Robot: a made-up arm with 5 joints. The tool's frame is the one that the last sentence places.
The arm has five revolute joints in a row. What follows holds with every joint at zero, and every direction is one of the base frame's. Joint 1 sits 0.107 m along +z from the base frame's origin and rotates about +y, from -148.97 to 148.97 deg. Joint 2 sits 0.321 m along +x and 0.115 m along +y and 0.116 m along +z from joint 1 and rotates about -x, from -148.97 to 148.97 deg. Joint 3 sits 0.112 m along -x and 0.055 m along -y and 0.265 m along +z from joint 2 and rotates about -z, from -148.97 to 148.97 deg. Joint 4 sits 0.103 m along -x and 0.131 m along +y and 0.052 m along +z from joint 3 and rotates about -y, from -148.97 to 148.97 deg. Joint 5 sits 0.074 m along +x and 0.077 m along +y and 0.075 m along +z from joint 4 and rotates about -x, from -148.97 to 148.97 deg. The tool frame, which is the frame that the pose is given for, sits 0.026 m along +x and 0.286 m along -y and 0.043 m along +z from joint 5; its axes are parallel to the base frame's.
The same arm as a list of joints. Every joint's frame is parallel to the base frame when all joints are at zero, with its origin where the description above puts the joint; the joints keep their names.
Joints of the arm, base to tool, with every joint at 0 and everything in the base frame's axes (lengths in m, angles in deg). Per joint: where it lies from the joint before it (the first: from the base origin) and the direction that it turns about. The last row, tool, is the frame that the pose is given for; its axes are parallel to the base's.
joint 1: origin 0 0 0.107 axis 0 1 0
joint 2: origin 0.321 0.115 0.116 axis -1 0 0
joint 3: origin -0.112 -0.055 0.265 axis 0 0 -1
joint 4: origin -0.103 0.131 0.052 axis 0 -1 0
joint 5: origin 0.074 0.077 0.075 axis -1 0 0
tool: origin 0.026 -0.286 0.043
Joint limits (deg, base to tool): -148.97..148.97 -148.97..148.97 -148.97..148.97 -148.97..148.97 -148.97..148.97

